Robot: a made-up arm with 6 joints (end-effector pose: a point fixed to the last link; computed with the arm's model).
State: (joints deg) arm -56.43 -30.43 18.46 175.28 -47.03 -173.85
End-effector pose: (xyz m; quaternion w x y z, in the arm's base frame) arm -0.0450 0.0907 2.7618 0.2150 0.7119 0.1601 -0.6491
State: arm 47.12 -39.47 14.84 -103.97 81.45 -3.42
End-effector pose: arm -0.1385 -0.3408 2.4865 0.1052 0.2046 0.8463 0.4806
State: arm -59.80 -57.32 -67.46 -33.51 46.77 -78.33
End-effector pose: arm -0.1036 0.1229 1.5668 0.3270 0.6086 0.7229 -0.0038
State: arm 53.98 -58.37 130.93 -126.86 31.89 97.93
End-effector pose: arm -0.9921 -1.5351 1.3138 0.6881 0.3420 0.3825 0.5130
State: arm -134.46 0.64 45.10 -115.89 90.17 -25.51
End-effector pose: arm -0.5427 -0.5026 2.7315 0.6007 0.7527 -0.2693 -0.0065
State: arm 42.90 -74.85 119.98 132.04 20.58 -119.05
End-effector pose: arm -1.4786 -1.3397 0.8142 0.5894 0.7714 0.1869 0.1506
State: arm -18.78 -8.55 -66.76 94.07 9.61 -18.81
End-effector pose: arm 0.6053 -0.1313 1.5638 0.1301 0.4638 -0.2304 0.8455
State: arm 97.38 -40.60 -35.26 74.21 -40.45 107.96
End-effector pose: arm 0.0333 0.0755 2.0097 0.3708 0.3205 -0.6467 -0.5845
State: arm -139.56 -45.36 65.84 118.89 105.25 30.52
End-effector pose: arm 0.9590 0.5928 2.3542 0.2014 0.6221 0.6996 0.2881
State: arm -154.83 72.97 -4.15 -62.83 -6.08 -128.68
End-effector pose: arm -1.7373 -0.9134 0.3558 0.5023 0.5537 -0.3614 0.5572
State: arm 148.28 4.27 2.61 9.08 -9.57 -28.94
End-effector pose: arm -1.0112 0.6098 2.3151 0.5265 -0.7957 0.1794 -0.2398
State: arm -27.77 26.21 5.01 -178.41 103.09 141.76
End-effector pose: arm 1.3893 -0.7444 1.8169 0.8272 0.2669 -0.4942 0.0153
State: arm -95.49 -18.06 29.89 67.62 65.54 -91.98
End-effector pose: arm 0.1437 -0.2142 2.8425 0.0650 0.2789 0.3846 -0.8775
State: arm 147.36 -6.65 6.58 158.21 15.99 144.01
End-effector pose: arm -0.7267 0.4319 2.4588 0.2716 -0.9341 0.2180 -0.0789
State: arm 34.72 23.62 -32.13 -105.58 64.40 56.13
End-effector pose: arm 1.1804 0.6490 1.5397 0.4800 -0.0677 -0.6034 0.6332
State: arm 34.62 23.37 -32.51 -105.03 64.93 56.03
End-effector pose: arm 1.1760 0.6427 1.5430 0.4780 -0.0720 -0.6006 0.6368
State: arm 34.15 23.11 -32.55 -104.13 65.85 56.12
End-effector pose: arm 1.1788 0.6307 1.5506 0.4751 -0.0810 -0.5971 0.6413
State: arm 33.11 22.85 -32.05 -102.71 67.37 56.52
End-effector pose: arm 1.1925 0.6100 1.5646 0.4707 -0.0973 -0.5921 0.6468
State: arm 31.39 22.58 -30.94 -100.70 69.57 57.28
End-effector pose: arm 1.2179 0.5778 1.5865 0.4651 -0.1225 -0.5849 0.6531
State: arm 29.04 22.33 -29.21 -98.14 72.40 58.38
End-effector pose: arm 1.2531 0.5342 1.6161 0.4587 -0.1567 -0.5748 0.6593
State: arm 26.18 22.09 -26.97 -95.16 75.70 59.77
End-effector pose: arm 1.2938 0.4796 1.6525 0.4523 -0.1987 -0.5611 0.6642
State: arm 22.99 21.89 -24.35 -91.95 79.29 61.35
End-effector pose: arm 1.3357 0.4163 1.6936 0.4467 -0.2463 -0.5437 0.6665
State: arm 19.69 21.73 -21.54 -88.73 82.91 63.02
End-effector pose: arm 1.3743 0.3481 1.7367 0.4425 -0.2961 -0.5230 0.6656
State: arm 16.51 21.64 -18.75 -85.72 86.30 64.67
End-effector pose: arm 1.4069 0.2801 1.7783 0.4400 -0.3439 -0.5003 0.6617
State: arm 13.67 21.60 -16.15 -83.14 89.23 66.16
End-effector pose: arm 1.4320 0.2176 1.8157 0.4390 -0.3864 -0.4784 0.6551
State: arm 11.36 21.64 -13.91 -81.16 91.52 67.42
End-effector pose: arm 1.4508 0.1659 1.8459 0.4394 -0.4201 -0.4594 0.6476
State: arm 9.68 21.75 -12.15 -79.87 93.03 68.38
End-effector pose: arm 1.4647 0.1278 1.8672 0.4407 -0.4433 -0.4458 0.6408
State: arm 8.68 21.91 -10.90 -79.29 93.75 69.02
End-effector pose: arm 1.4750 0.1050 1.8797 0.4424 -0.4558 -0.4387 0.6357
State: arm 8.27 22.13 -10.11 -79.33 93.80 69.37
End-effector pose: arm 1.4835 0.0958 1.8840 0.4446 -0.4591 -0.4376 0.6325
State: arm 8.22 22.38 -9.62 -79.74 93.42 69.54
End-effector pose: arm 1.4910 0.0950 1.8831 0.4470 -0.4565 -0.4403 0.6308
